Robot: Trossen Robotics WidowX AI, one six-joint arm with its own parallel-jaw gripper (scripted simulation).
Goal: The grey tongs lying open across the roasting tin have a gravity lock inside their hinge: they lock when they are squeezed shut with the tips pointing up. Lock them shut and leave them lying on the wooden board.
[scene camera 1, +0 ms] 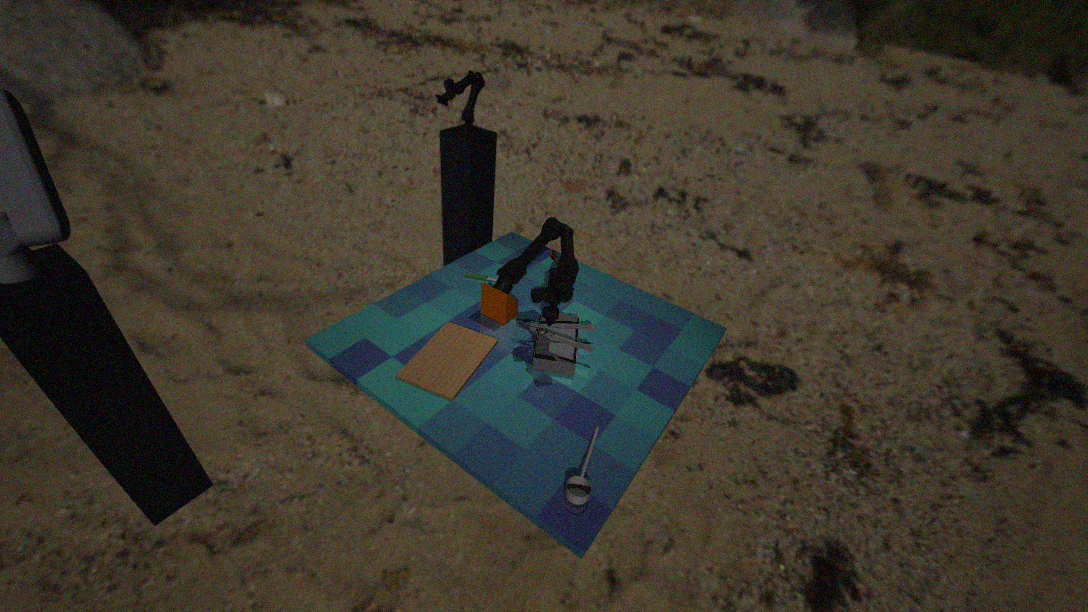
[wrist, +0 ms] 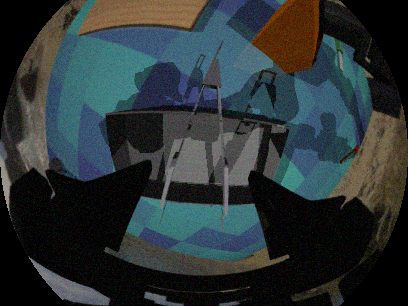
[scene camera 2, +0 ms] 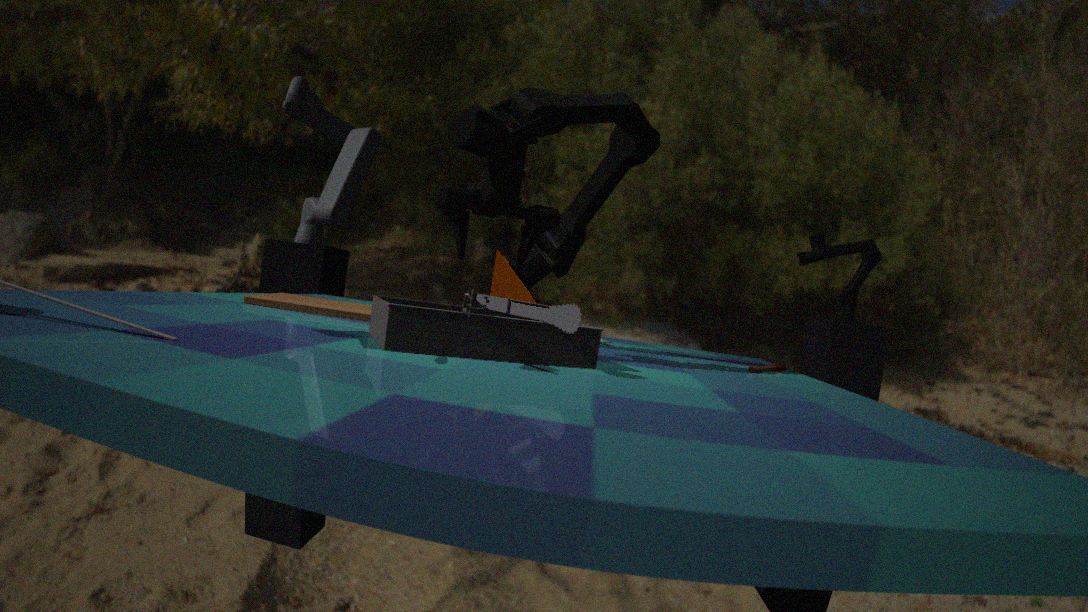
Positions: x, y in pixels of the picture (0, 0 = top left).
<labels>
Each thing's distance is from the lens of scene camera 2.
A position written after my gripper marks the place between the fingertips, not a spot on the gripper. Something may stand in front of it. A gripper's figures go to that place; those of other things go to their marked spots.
my gripper [scene camera 2: 489, 264]: 86 cm
roasting tin [scene camera 2: 403, 325]: 71 cm
wooden board [scene camera 2: 285, 301]: 109 cm
The marked spots on the wooden board and the roasting tin are 43 cm apart.
</labels>
